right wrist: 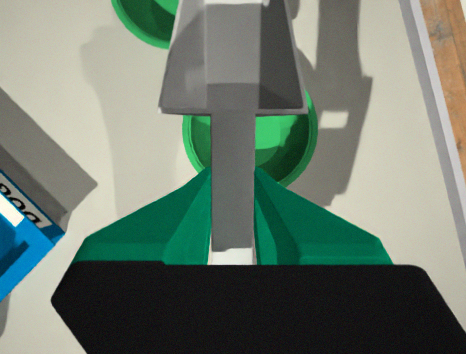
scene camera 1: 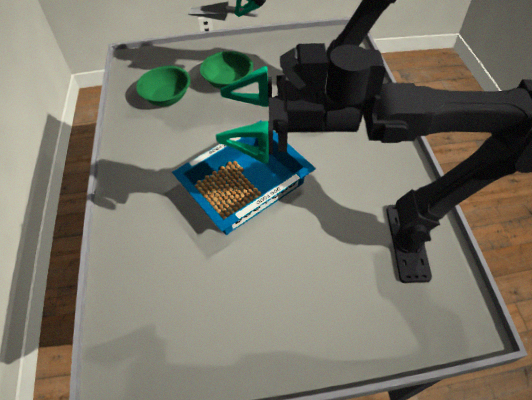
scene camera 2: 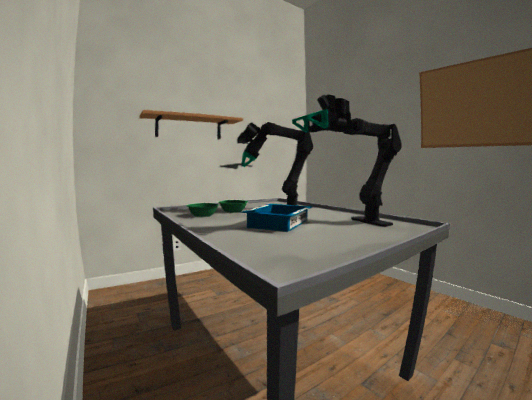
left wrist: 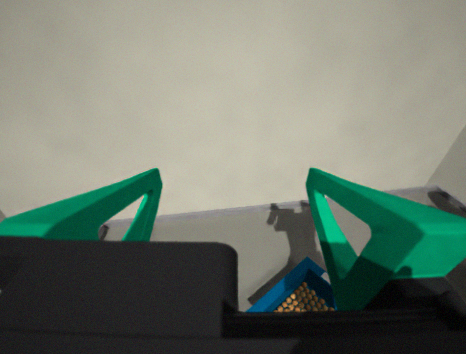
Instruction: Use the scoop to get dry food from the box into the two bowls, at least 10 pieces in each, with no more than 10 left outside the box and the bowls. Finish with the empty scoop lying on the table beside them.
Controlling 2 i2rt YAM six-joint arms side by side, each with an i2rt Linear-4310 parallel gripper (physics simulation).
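Frame: origin at the left arm's base, x ahead, y left, z up, level; metres.
Seen in the pictures: left gripper, fingertip midpoint: (scene camera 1: 218, 114) (scene camera 2: 299, 119) (left wrist: 233, 176); right gripper, fingertip midpoint: (right wrist: 232, 178) (scene camera 1: 237, 13) (scene camera 2: 242, 166); left arm's base, origin of the base link: (scene camera 1: 407, 242) (scene camera 2: 371, 222).
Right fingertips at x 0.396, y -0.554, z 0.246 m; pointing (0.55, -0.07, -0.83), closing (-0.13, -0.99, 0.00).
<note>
Pixels of each thing's top centre, then the offset from my right fingertips to it. Level surfaces: height alone.
- grey scoop, middle of its top: (right wrist: 232, 88) (scene camera 1: 222, 6) (scene camera 2: 235, 163) 0.018 m up, 0.037 m ahead, 0.005 m right
- blue box, middle of its top: (left wrist: 336, 348) (scene camera 1: 243, 170) (scene camera 2: 279, 209) 0.183 m down, 0.016 m back, 0.385 m left
- grey table, its level: 0.246 m down
A grey scoop (scene camera 1: 210, 11) (scene camera 2: 231, 165) (right wrist: 233, 60) is held in the air by its handle. My right gripper (scene camera 1: 240, 9) (scene camera 2: 244, 164) (right wrist: 232, 178) is shut on that handle. No food pieces show in the scoop. In the right wrist view, one green bowl (scene camera 1: 226, 69) (scene camera 2: 233, 205) (right wrist: 282, 145) lies below the scoop. The other green bowl (scene camera 1: 163, 86) (scene camera 2: 202, 210) (right wrist: 150, 30) stands beside it. The blue box (scene camera 1: 306, 166) (scene camera 2: 267, 220) (left wrist: 281, 289) (right wrist: 30, 262) holds many brown food pieces (scene camera 1: 227, 190) (left wrist: 302, 301). My left gripper (scene camera 1: 220, 114) (scene camera 2: 298, 125) (left wrist: 233, 176) is open and empty, high above the table.
The grey table (scene camera 1: 250, 300) (scene camera 2: 300, 255) has a raised edge. In scene camera 1, the left arm (scene camera 1: 430, 110) reaches in from the right, over the table beyond the box. A wooden shelf (scene camera 2: 190, 116) is on the wall, and a brown board (scene camera 2: 475, 105) hangs at the right.
</note>
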